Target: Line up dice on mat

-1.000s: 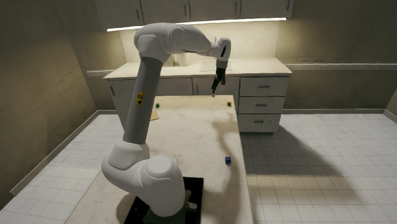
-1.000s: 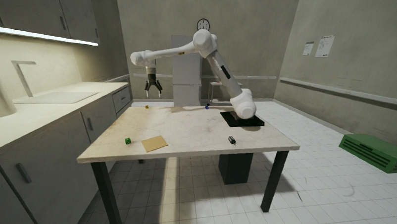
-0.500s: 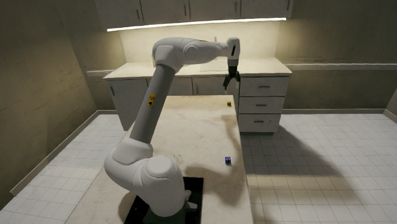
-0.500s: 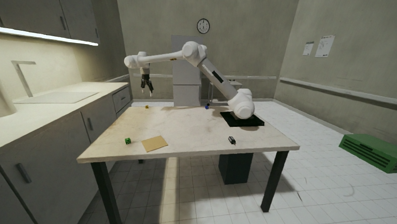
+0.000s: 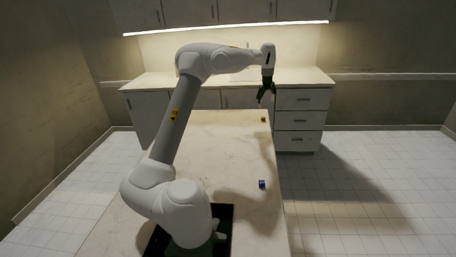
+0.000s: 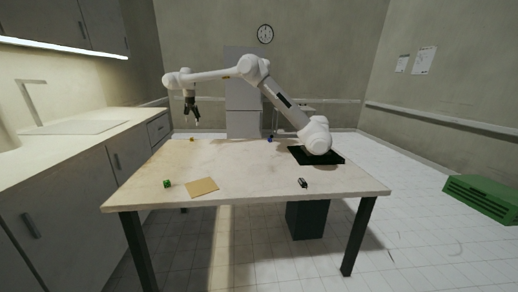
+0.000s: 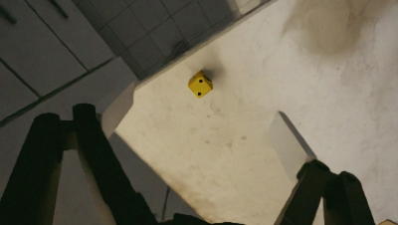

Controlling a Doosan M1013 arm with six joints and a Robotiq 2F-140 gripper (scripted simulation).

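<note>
Now: the blue die 660 mm behind my hand, 40 mm to the left of it and 140 mm below it. The rest, counted from my hand: yellow die: 20 mm ahead, 20 mm to the left, 140 mm below; tan mat: 200 mm behind, 700 mm to the left, 150 mm below; green die: 30 mm behind, 690 mm to the left, 140 mm below.
</note>
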